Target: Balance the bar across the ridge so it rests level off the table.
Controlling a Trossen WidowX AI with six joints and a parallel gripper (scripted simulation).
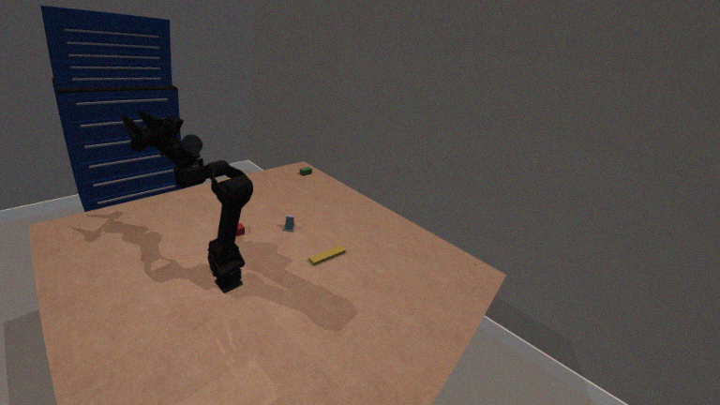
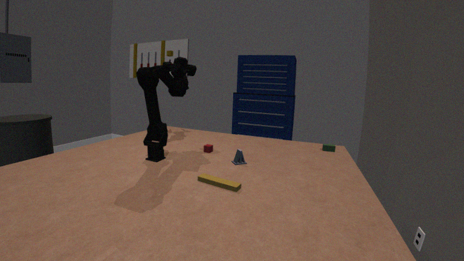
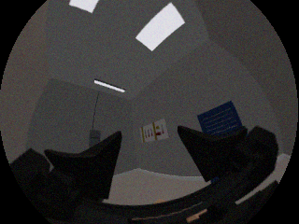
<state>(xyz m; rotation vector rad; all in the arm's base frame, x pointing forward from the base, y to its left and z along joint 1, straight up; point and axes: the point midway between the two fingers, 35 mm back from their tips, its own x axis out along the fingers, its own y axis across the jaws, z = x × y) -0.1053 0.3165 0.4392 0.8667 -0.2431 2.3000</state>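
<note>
The yellow bar lies 47 cm ahead of my gripper tip, 43 cm to the right of it and 45 cm below it. The rest, counted from my gripper tip: red cube 28 cm ahead, 13 cm to the right, 44 cm below; then green block 86 cm ahead, 17 cm to the left, 44 cm below.
</note>
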